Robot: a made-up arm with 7 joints.
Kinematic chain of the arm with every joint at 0, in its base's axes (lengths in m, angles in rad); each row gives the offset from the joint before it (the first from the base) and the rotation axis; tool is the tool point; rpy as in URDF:
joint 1: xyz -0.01 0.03 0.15 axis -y
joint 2: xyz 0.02 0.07 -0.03 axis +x
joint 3: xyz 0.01 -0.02 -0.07 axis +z
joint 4: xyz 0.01 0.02 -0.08 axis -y
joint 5: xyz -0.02 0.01 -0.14 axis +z
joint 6: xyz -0.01 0 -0.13 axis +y
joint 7: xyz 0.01 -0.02 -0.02 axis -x
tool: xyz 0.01 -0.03 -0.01 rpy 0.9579 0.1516 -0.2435
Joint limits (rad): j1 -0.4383..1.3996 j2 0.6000..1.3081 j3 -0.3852..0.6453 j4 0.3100..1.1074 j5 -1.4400..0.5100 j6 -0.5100..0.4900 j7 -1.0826..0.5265
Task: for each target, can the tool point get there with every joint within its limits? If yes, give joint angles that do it. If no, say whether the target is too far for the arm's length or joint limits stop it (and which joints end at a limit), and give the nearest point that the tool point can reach.
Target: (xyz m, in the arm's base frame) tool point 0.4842 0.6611 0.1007
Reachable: no: too far | nearest point 0.3285 0.4720 0.1162 | short by 0.245 m
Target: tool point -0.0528 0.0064 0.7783
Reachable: no: too far | nearest point 0.0813 0.3685 0.4467 | short by 0.509 m
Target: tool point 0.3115 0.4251 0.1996
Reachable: yes | joints 0.9925 0.9458 0.2948 0.7878 -0.8222 -0.3479 -0.1498
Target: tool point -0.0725 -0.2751 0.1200
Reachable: no: joint limits stop it (at a limit: joint 1, joint 2, joint 3, joint 4, joint 5, joint 6, joint 7) | nearest point 0.1012 0.1414 -0.2468 | short by 0.582 m
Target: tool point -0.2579 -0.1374 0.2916
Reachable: no: joint limits stop it (at a limit: joint 1, joint 2, joint 3, joint 4, joint 5, joint 6, joint 7) | nearest point 0.0020 0.3815 0.3947 | short by 0.589 m
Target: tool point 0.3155 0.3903 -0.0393
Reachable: yes | joints 0.3363 0.8971 0.0819 0.7732 0.1155 0.3633 -0.2585
